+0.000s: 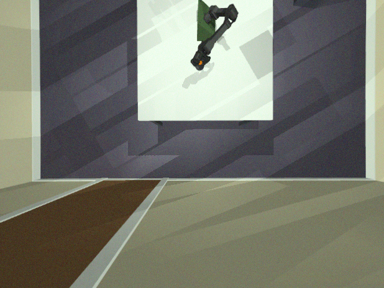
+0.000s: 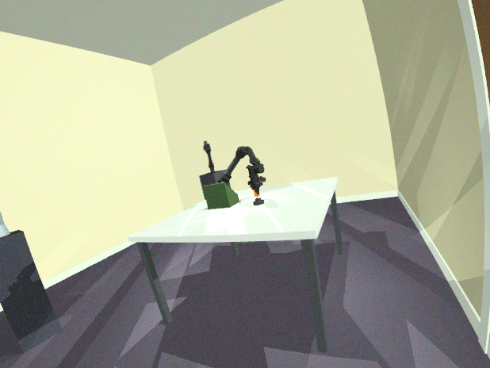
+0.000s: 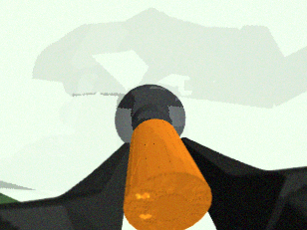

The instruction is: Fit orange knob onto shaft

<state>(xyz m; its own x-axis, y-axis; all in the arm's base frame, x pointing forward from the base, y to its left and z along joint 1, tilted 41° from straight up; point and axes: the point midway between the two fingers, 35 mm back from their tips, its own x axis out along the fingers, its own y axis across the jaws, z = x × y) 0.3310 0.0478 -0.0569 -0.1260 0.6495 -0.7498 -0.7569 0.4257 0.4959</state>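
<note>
My gripper tip is now 3 cm below the orange knob. Also, from my gripper tip: pedestal (4 cm below).
</note>
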